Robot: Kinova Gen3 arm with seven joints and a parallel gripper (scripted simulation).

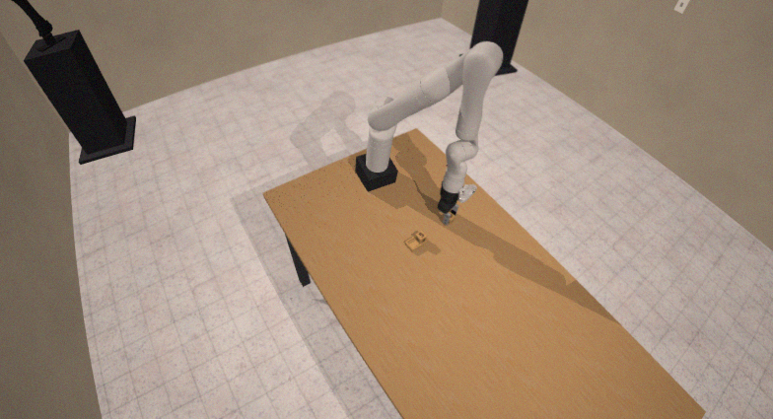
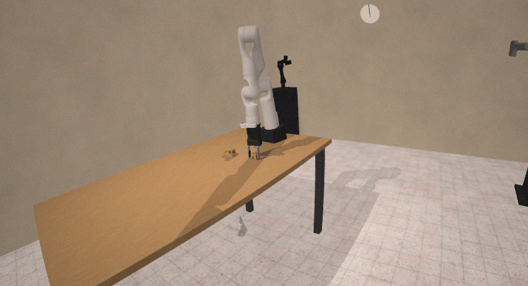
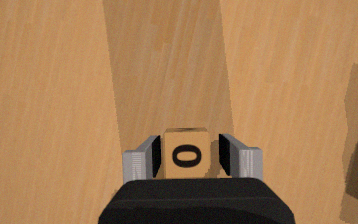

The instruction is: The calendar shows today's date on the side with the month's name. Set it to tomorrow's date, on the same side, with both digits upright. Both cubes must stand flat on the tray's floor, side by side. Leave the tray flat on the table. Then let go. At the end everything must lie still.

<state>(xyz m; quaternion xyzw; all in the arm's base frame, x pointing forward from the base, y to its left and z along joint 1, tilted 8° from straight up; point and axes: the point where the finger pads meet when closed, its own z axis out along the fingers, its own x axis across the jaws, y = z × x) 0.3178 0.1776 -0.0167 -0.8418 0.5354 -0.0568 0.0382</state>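
Now: hand 10 mm above the wooden date cube. From my hand the other things lie so: wooden tray (40 mm ahead, 160 mm to the right, 20 mm below).
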